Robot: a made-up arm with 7 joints.
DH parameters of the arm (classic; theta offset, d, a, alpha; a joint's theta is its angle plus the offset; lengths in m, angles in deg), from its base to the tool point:
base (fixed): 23.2 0 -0.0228 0
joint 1: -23.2 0.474 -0.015 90
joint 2: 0 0.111 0.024 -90
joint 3: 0 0.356 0.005 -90
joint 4: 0 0.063 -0.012 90
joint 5: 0 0.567 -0.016 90
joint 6: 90 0.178 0.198 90
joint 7: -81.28 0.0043 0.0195 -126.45
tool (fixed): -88.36 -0.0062 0 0
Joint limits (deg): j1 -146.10..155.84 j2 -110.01..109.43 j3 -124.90..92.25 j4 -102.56..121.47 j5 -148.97..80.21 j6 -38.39..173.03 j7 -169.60..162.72
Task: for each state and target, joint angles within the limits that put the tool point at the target. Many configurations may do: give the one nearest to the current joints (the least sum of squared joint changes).
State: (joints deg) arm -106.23 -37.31 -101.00 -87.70 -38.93 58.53 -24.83
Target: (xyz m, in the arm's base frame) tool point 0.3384 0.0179 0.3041
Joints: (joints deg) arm -76.58 -56.83 -102.63 -102.56 -35.71 92.25 -23.88
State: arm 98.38 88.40 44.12 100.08 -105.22 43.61 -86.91
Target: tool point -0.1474 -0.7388 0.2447
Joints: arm 134.16 102.45 80.13 92.21 -108.32 59.87 -86.81
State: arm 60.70 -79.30 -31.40 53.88 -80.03 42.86 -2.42
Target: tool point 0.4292 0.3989 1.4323
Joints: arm 55.43 -21.41 -38.58 26.17 -71.93 23.41 3.24
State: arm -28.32 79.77 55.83 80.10 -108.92 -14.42 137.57
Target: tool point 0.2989 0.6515 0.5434
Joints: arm -44.55 84.62 78.67 113.09 -116.34 -6.26 137.39
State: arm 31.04 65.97 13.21 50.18 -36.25 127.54 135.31
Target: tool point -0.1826 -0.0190 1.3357
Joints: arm 23.66 32.55 17.02 70.15 -42.22 115.18 135.22
